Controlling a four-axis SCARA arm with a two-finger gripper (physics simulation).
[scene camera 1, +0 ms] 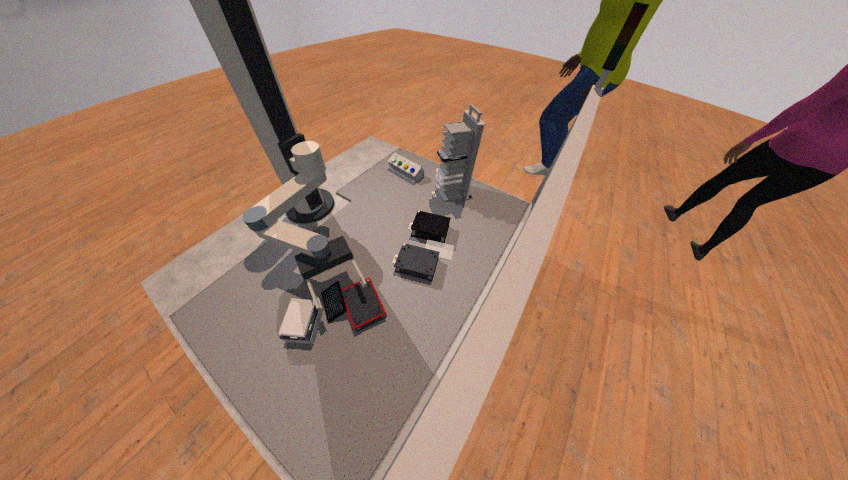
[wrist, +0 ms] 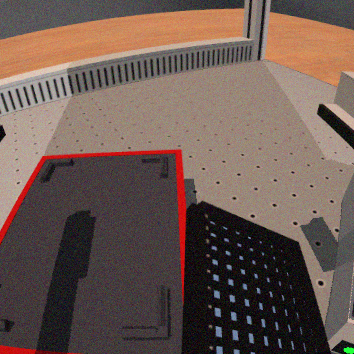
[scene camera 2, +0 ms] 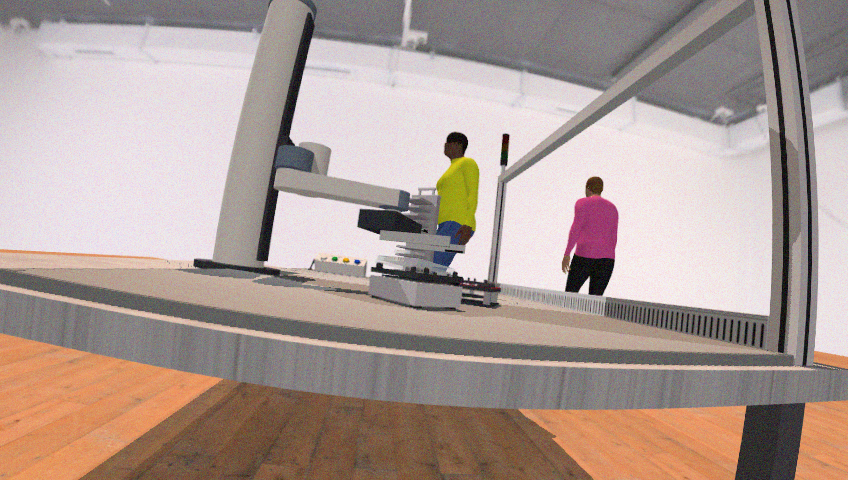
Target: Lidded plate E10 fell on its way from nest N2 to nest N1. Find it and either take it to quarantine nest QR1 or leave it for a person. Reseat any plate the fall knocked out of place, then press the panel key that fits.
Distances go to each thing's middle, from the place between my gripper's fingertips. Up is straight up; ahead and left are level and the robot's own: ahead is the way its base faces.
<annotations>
Right now the black plate (wrist: 241, 280) is 100 mm below my hand, 70 mm behind it and 20 mm to the right of it.
</annotations>
